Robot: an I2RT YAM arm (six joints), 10 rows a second.
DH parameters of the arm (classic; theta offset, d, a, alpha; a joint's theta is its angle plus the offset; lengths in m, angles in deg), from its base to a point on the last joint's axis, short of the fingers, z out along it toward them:
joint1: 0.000 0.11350 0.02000 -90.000
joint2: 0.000 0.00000 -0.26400 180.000
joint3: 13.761 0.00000 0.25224 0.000
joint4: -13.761 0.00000 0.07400 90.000
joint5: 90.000 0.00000 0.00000 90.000
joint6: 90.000 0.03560 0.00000 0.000
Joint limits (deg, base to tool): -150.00..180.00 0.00..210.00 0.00..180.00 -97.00..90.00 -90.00..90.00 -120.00..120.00
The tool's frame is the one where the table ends.
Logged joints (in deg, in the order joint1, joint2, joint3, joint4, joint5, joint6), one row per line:
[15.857 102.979 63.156 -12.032 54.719 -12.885]
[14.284 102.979 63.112 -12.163 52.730 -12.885]
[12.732 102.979 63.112 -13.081 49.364 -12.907]
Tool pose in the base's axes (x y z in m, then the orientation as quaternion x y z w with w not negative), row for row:
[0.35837 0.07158 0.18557 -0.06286 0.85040 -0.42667 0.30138]
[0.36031 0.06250 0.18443 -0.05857 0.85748 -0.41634 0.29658]
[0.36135 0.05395 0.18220 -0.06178 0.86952 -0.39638 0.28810]
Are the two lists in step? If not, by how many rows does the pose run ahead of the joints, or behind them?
They are in step.
